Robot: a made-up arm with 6 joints. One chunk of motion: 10 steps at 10 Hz.
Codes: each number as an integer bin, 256 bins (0 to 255) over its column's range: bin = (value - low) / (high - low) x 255, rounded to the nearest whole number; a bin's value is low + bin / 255 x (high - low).
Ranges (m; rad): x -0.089..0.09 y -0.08..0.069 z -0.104..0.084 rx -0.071..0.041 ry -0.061..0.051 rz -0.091..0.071
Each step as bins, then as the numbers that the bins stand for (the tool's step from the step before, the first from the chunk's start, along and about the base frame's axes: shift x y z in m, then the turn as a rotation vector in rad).
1 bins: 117 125 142 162 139 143
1 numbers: -0.00687 -0.00696 0.00069 0.00015 0.00005 -0.00015
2 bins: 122 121 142 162 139 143
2 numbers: -0.00336 -0.00930 0.00069 0.00015 0.00005 -0.00015
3 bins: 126 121 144 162 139 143
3 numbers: -0.00055 -0.00930 0.00216 0.00015 0.00005 -0.00015
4 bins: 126 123 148 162 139 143
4 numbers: -0.00055 -0.00813 0.00511 0.00015 0.00005 -0.00015
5 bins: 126 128 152 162 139 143
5 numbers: -0.00055 -0.00521 0.00806 0.00015 0.00005 -0.00015
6 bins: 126 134 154 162 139 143
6 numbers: -0.00055 -0.00170 0.00954 0.00015 0.00005 -0.00015
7 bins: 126 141 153 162 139 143
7 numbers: -0.00055 0.00239 0.00880 0.00015 0.00005 -0.00015
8 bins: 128 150 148 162 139 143
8 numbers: 0.00085 0.00765 0.00511 0.00015 0.00005 -0.00015
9 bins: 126 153 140 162 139 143
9 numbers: -0.00055 0.00940 -0.00078 0.00015 0.00005 -0.00015
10 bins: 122 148 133 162 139 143
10 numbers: -0.00336 0.00648 -0.00595 0.00015 0.00005 -0.00015
